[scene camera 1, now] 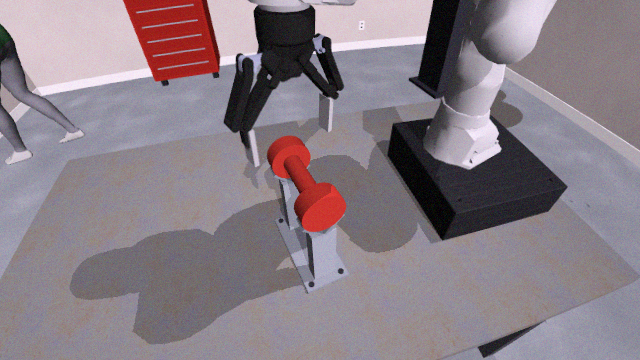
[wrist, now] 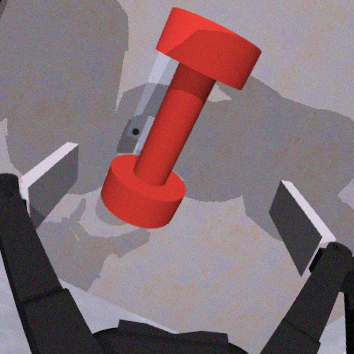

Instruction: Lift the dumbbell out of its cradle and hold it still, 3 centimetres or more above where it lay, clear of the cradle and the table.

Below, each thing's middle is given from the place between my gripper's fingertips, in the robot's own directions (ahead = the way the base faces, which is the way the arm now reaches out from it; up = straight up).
Labels:
Now: the red dumbbell (scene camera 1: 319, 206) 80 mm below my hand, 10 mm to the left of it and 10 mm behind it. Also, from my hand: grey cradle (scene camera 1: 314, 254) 210 mm below, 10 mm to the left, 10 mm behind.

